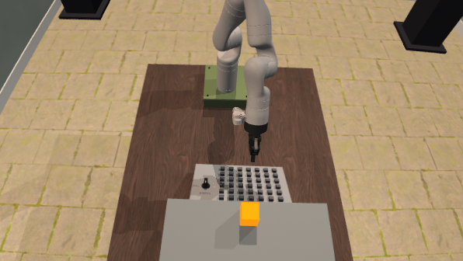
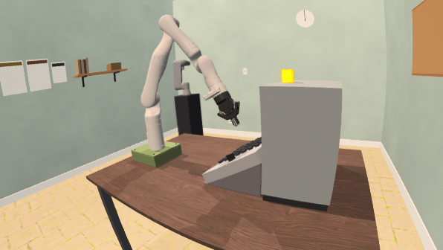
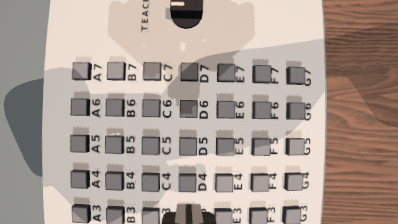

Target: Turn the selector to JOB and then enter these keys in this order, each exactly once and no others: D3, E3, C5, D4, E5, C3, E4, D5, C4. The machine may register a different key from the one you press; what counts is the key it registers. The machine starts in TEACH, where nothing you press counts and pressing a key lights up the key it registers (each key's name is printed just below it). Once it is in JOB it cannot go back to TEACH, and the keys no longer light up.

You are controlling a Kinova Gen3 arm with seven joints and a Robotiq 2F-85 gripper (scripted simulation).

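Now: the D4 key 110 mm below my hand and 60 mm ahead of it. Round my hand: E4 key 120 mm below, 30 mm ahead; C4 key 90 mm below, 90 mm ahead; D5 key 110 mm below, 60 mm ahead, 30 mm to the right.
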